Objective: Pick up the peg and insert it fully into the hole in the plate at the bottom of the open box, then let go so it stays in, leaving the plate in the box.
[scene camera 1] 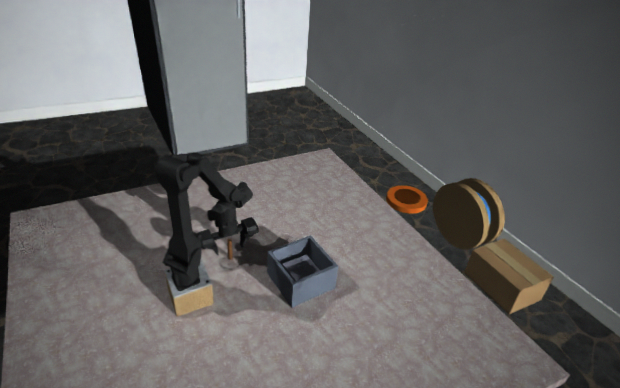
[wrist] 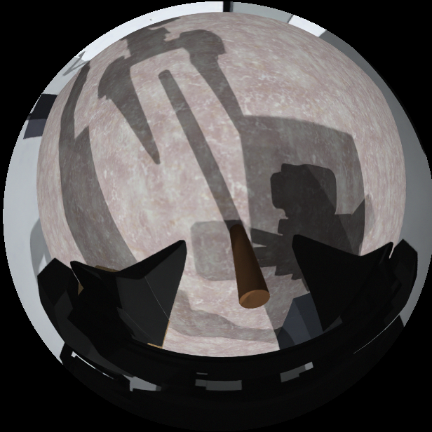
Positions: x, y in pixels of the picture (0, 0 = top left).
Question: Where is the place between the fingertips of my gripper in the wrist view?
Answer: At 241, 244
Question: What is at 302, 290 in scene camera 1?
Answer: A blue-grey box.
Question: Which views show my gripper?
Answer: Scene camera 1 and the wrist view: all of them.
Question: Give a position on a brown peg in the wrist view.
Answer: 252, 292
